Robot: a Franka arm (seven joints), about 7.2 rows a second.
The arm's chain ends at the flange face. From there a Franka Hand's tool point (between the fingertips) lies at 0.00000 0.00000 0.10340 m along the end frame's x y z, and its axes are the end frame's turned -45 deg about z.
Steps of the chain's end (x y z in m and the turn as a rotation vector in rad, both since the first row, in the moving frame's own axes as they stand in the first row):
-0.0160, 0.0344, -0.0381, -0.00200, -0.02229, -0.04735
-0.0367, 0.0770, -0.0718, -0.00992, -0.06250, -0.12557
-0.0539, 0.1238, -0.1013, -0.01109, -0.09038, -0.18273
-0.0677, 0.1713, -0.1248, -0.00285, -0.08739, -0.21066
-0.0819, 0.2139, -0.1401, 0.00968, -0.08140, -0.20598
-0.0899, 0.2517, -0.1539, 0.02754, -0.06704, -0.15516
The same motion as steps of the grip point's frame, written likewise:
-0.0374, 0.0116, -0.0381, 0.01435, -0.01718, -0.04735
-0.0859, 0.0250, -0.0720, 0.03718, -0.05121, -0.12557
-0.1335, 0.0443, -0.1017, 0.05607, -0.07175, -0.18273
-0.1762, 0.0678, -0.1252, 0.05978, -0.06381, -0.21066
-0.2150, 0.0873, -0.1404, 0.06440, -0.05071, -0.20598
-0.2450, 0.1078, -0.1542, 0.06688, -0.02793, -0.15516

